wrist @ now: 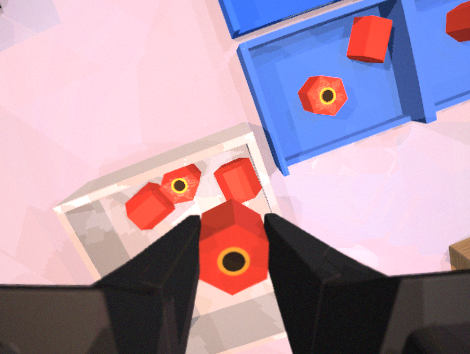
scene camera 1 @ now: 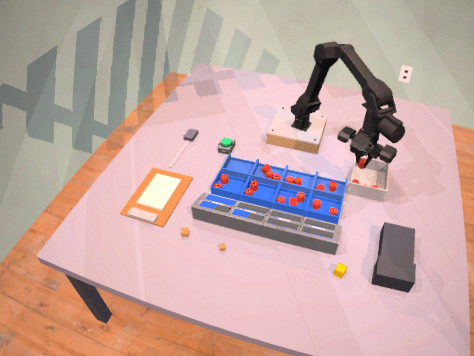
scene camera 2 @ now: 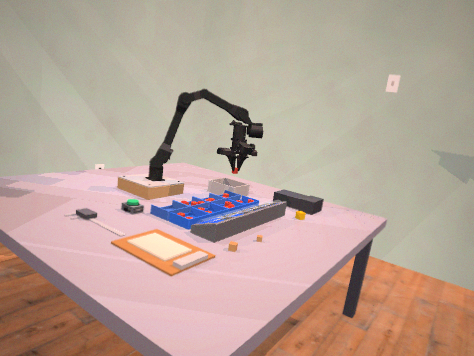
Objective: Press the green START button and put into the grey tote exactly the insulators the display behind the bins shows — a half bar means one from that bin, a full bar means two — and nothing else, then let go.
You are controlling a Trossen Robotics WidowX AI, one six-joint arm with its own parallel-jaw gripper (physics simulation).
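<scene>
My gripper (scene camera 1: 362, 161) (scene camera 2: 235, 170) (wrist: 232, 225) is shut on a red insulator with a yellow-ringed dark hole and holds it above the grey tote (scene camera 1: 370, 191) (scene camera 2: 241, 189) (wrist: 150, 164). Three red insulators lie in the tote in the wrist view; the held one hides part of the inside. The green START button (scene camera 1: 226, 142) (scene camera 2: 132, 202) is left of the bins. The blue bins (scene camera 1: 277, 201) (scene camera 2: 181, 222) (wrist: 263, 112) hold red insulators; the back left bin looks empty. The display (scene camera 1: 265, 233) (scene camera 2: 245, 221) shows a full and a half blue bar at far left, and a half bar beside them.
A black block (scene camera 1: 395, 255) (scene camera 2: 298, 200) and a yellow cube (scene camera 1: 340, 270) (scene camera 2: 300, 215) are near the display's right end. Small orange cubes (scene camera 1: 185, 232) (scene camera 2: 233, 246) lie in front. An orange clipboard (scene camera 1: 173, 212) (scene camera 2: 120, 242) lies left. The arm stands on a wooden base (scene camera 1: 292, 143) (scene camera 2: 150, 190).
</scene>
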